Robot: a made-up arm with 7 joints.
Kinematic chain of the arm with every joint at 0, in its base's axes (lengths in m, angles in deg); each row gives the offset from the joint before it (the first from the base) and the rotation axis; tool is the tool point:
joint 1: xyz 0 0 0.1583 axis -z
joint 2: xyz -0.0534 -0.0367 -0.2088 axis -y
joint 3: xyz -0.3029 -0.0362 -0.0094 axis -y
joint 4: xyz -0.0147 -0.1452 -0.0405 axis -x
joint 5: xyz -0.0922 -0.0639 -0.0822 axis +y
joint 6: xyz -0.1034 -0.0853 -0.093 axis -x
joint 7: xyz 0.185 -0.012 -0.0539 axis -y
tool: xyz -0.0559 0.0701 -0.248
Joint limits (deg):
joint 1: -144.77..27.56
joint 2: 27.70..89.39
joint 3: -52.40..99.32
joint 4: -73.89..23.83
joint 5: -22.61..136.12
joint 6: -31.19..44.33
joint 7: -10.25..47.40
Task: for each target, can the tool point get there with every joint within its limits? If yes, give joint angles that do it. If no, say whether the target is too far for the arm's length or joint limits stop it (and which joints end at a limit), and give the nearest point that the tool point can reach.
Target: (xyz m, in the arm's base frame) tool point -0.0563 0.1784 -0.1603
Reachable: yes | joints -78.39 37.09 80.40 -46.73 25.57 -2.51 28.70
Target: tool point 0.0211 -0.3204 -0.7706
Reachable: yes | joints -73.64 53.95 12.12 -49.88 85.81 -20.03 -0.13
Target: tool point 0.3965 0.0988 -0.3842
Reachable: yes | joints -31.70 68.63 77.05 -36.90 78.13 -5.66 11.42
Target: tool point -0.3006 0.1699 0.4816
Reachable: no: joint limits stop it (at a limit: joint 1, joint 3, joint 5, joint 7) | nearest point -0.1892 0.0546 0.2042 | short by 0.320 m
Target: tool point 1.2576 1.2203 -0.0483
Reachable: no: too far | nearest point 0.5420 0.5259 -0.2118 | short by 1.010 m
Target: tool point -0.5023 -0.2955 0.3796
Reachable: no: joint limits stop it (at a limit: joint 1, joint 2, joint 3, joint 5, joint 7) | nearest point -0.3950 -0.3225 0.1883 | short by 0.221 m
